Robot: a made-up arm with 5 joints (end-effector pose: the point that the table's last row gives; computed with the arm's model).
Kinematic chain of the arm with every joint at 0, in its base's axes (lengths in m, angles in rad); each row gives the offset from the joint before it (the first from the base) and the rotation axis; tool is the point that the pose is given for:
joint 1: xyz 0 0 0.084 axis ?
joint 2: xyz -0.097 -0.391 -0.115 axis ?
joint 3: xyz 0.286 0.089 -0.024 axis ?
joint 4: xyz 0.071 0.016 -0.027 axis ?
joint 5: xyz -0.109 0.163 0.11 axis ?
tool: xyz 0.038 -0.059 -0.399
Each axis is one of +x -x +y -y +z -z.
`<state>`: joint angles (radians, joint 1 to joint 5).
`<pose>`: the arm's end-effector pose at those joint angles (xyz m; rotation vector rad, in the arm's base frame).
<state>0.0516 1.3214 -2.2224 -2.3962 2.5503</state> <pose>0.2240 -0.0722 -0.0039 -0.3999 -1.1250 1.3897</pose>
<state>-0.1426 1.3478 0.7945 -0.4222 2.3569</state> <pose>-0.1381 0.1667 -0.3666 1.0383 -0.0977 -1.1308</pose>
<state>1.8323 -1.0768 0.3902 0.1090 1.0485</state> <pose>0.2707 -0.2824 0.7549 -0.9246 -2.0683 -0.9488</pose>
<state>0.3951 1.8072 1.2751 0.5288 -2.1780</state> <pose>-0.6345 -0.1410 -0.0704 -0.4707 1.1605 -1.8703</pose>
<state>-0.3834 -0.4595 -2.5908 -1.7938 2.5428</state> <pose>0.0709 -0.6817 -0.1463 -0.9819 0.2927 -0.1926</pose>
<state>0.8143 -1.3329 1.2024 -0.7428 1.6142</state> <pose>0.0372 -0.8913 0.5207 0.4258 2.3070 1.3848</pose>
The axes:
joint 1: -x
joint 2: +z
joint 3: -y
joint 4: +x
joint 5: -z

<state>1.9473 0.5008 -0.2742 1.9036 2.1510</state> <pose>-0.0406 0.0930 0.0364 -0.5066 0.1059 -2.5396</pose>
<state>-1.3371 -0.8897 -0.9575 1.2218 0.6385</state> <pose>0.3651 0.0504 -0.2493 -1.9377 -2.0226 1.0564</pose>
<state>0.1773 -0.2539 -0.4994 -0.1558 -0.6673</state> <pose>0.0989 -0.3116 -0.3133 -0.0848 0.5557 0.3952</pose>
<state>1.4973 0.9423 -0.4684 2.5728 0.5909</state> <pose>-0.0263 0.1174 0.0760 0.5678 0.8898 -1.3583</pose>
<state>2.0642 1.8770 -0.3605 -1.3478 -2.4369</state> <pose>-0.0217 -0.2745 0.4734 -0.3559 -1.4322 -0.0782</pose>
